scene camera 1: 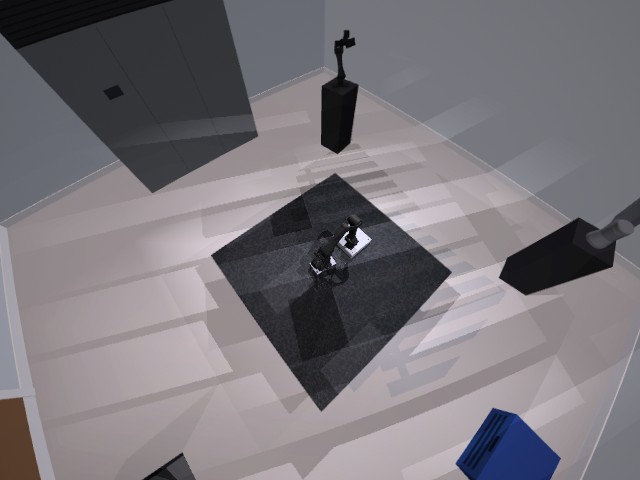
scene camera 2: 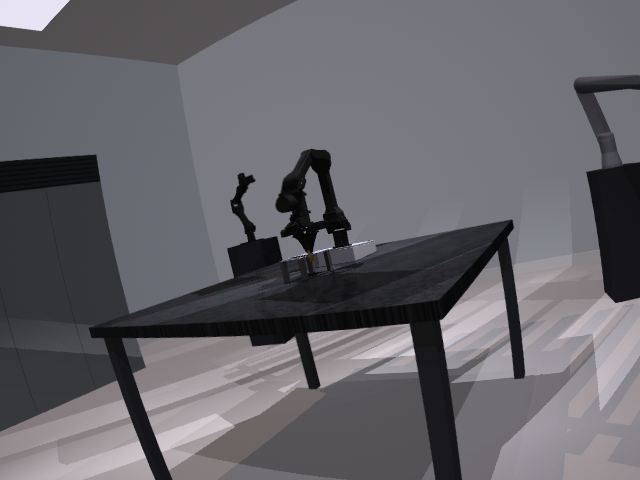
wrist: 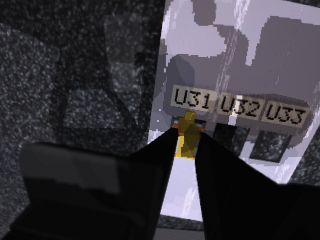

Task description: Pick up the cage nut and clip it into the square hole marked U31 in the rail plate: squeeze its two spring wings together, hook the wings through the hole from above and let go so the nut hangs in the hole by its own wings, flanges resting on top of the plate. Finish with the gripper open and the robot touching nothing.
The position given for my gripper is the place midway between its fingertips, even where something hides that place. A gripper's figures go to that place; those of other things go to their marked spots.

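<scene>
A yellow cage nut (wrist: 189, 134) is 0.10 m from the lens. My gripper (wrist: 186, 137), I see, is 0.11 m from the lens.
</scene>
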